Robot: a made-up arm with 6 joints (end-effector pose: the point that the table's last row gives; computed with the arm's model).
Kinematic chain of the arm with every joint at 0, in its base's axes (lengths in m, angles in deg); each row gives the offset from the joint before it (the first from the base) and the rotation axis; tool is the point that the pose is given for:
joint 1: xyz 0 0 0.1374 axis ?
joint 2: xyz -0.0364 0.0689 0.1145 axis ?
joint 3: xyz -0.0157 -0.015 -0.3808 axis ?
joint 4: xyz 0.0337 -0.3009 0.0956 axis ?
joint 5: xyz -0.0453 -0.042 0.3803 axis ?
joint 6: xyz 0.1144 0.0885 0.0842 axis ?
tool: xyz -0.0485 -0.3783 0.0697
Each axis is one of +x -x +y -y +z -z.
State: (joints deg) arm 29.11 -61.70 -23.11 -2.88 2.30 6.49
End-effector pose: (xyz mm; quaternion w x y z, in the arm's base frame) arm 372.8 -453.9 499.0 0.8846 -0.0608 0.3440 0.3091
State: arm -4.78 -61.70 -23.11 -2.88 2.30 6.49
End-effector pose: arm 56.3 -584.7 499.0 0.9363 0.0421 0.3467 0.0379
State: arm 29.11 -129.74 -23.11 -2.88 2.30 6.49
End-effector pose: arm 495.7 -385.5 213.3 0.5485 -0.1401 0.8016 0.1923
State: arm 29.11 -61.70 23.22 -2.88 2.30 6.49
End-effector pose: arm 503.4 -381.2 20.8 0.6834 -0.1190 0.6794 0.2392
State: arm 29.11 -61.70 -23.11 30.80 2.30 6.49
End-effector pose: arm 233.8 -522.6 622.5 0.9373 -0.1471 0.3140 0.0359
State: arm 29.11 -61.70 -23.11 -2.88 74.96 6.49
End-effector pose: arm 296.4 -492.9 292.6 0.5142 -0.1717 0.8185 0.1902
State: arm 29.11 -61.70 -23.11 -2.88 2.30 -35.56
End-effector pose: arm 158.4 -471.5 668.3 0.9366 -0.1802 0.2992 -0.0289
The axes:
joint 1: +z
joint 2: -y
joint 3: +y
joint 4: -z
joint 5: +y
joint 6: +z

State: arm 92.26 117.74 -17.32 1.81 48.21 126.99
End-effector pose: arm 29.4 -153.3 528.8 0.2443 0.1901 0.6607 -0.6838
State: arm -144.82 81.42 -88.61 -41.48 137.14 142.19
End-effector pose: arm -628.1 -249.5 20.4 0.8894 -0.0308 0.3065 -0.3377
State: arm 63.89 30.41 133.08 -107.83 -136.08 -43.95
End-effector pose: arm 329.8 201.6 -354.1 0.6242 0.5516 0.4695 -0.2928
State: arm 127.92 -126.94 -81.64 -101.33 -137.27 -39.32
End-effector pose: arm 169.7 163.3 492.5 0.3273 0.5389 0.7178 0.2952
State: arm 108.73 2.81 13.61 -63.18 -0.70 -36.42
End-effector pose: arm 423.6 387.7 459.6 0.3776 -0.0558 0.0725 0.9214
